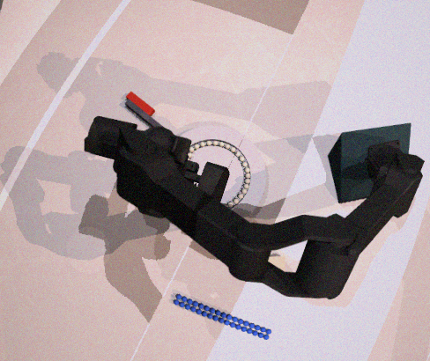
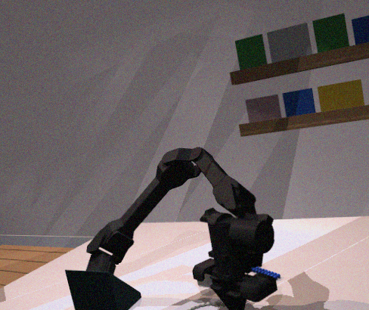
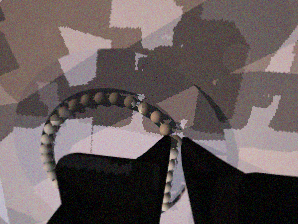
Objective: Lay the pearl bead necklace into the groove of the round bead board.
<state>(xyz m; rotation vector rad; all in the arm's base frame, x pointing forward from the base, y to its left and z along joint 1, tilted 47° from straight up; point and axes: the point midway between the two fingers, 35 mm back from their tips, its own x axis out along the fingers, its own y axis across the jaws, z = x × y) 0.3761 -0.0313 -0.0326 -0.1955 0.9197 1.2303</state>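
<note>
Now: gripper tip 60 mm past the round bead board and 10 mm above it. The rest, counted from my gripper tip: small beige cube: 180 mm to the left, 140 mm behind; then grey block: 170 mm to the right, 50 mm ahead, 10 mm below.
</note>
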